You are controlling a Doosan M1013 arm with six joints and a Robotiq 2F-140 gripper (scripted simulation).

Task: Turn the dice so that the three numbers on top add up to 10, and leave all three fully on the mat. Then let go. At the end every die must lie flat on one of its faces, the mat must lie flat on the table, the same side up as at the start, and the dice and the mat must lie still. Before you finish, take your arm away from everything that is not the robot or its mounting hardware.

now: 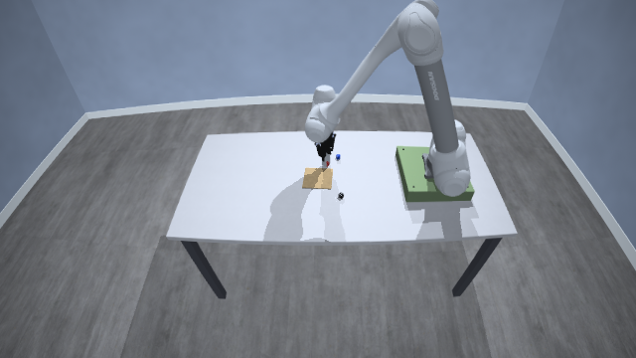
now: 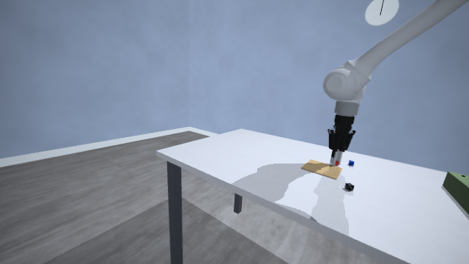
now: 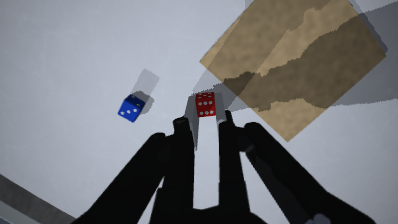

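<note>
My gripper is now 3 cm above the red die. Round my hand: black die: 21 cm to the left, 10 cm behind, 3 cm below; blue die: 6 cm to the right, 6 cm behind, 3 cm below; tan mat: 10 cm to the left, 3 cm below, 2 cm ahead.
</note>
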